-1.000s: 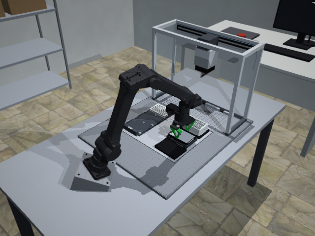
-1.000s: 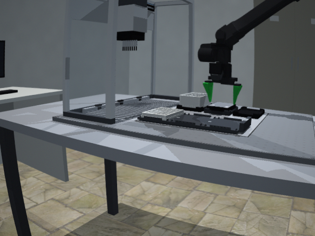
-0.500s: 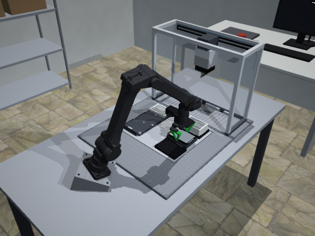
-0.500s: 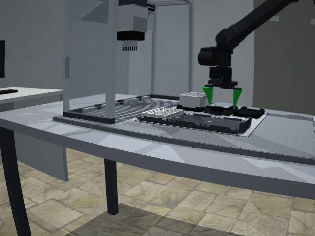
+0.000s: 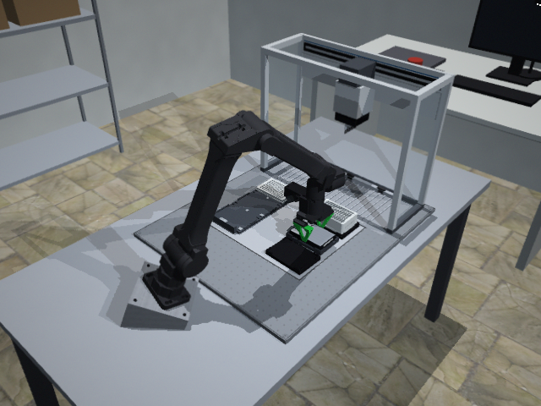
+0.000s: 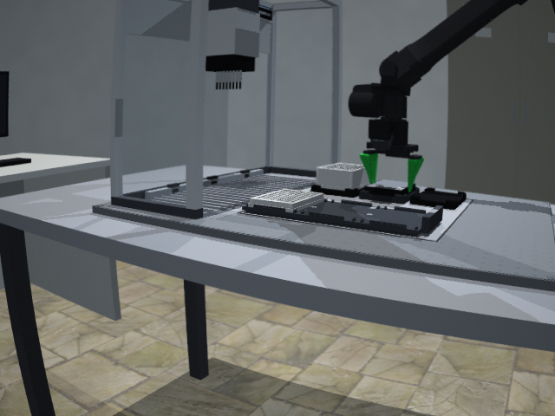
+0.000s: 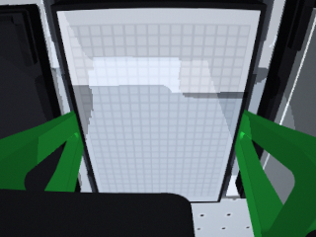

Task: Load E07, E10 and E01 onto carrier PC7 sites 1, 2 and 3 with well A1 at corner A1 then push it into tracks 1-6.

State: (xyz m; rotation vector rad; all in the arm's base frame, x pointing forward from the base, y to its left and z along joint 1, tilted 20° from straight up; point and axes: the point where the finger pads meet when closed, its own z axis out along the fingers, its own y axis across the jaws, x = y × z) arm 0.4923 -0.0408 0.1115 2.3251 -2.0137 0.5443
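Right now the plate nest S2 is 2 cm below my hand. Also, from my hand: plate nest S1 (11 cm behind, 2 cm to the right, 2 cm below); then plate nest S3 (11 cm ahead, 2 cm below, 1 cm to the left); then dark plate carrier PC7 (25 cm to the left, 2 cm behind, 1 cm below).
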